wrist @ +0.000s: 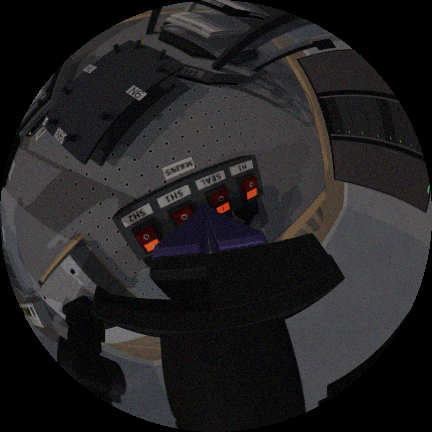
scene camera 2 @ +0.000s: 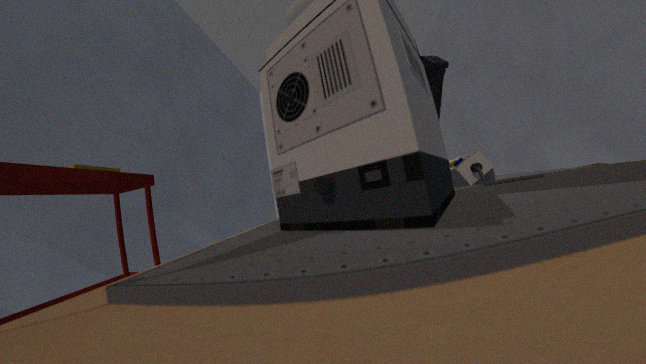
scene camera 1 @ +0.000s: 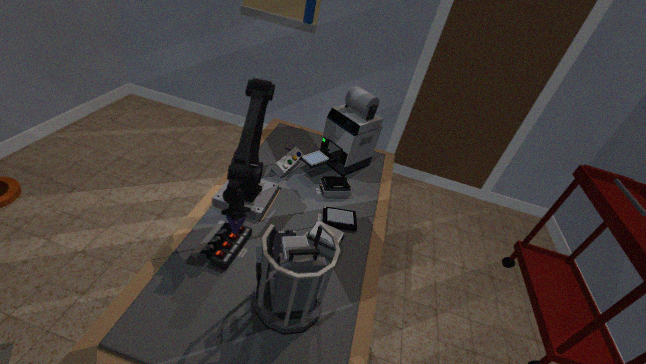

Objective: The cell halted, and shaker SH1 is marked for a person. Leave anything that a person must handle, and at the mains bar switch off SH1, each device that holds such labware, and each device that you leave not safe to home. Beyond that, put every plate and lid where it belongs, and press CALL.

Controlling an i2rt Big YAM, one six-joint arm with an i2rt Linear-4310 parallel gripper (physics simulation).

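Places are measured from the arm's base along level axes (x ahead, y left, z up), in centimetres.
Where they show: gripper, fingertip midpoint: (wrist: 204, 209) (scene camera 1: 235, 233); arm's base, origin of the base link: (wrist: 86, 313) (scene camera 1: 249, 192).
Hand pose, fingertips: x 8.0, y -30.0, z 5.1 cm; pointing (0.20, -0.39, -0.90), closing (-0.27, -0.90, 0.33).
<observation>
Each offset is from my fingertips to the centre of the thing. "spot": to the spot under its first point.
My gripper (scene camera 1: 235, 231) (wrist: 204, 209) is shut and empty, its purple fingertips low over the mains bar {spot: dz -4.7, dx +1.0, dy -5.2 cm} (scene camera 1: 231, 251) (wrist: 194, 189) at the SH1 rocker {dz -4.2, dx -1.7, dy +1.7 cm} (wrist: 184, 216). The fingers cover that rocker's lower part in the wrist view. The SH2 rocker {dz -4.2, dx -1.5, dy +6.7 cm} (wrist: 146, 239), SEAL rocker {dz -4.2, dx -2.0, dy -3.3 cm} (wrist: 220, 200) and H1 rocker {dz -4.2, dx -2.2, dy -8.3 cm} (wrist: 251, 186) show orange. In scene camera 1, three orange lights show, one right at the fingertips. A pale plate {dz +2.0, dx +14.1, dy +65.6 cm} (scene camera 1: 316, 158) lies before the sealer {dz +14.0, dx +28.2, dy +87.7 cm} (scene camera 1: 350, 135) (scene camera 2: 345, 125). A black-topped device {dz -2.6, dx +29.2, dy +56.3 cm} (scene camera 1: 335, 185) and a black-framed pale plate {dz -6.2, dx +36.9, dy +35.8 cm} (scene camera 1: 340, 218) stand nearer. A button box {spot: dz -1.9, dx +1.8, dy +60.6 cm} (scene camera 1: 290, 161) has coloured buttons.
A tall barred cage {dz +8.3, dx +28.5, dy -14.7 cm} (scene camera 1: 301, 274) with white labware inside stands beside the mains bar, toward the near end. A dark block {dz -5.0, dx +19.0, dy +4.5 cm} (wrist: 107, 95) with an N6 label lies beyond the bar in the wrist view. A red cart (scene camera 1: 550, 300) (scene camera 2: 75, 181) stands off the table.
</observation>
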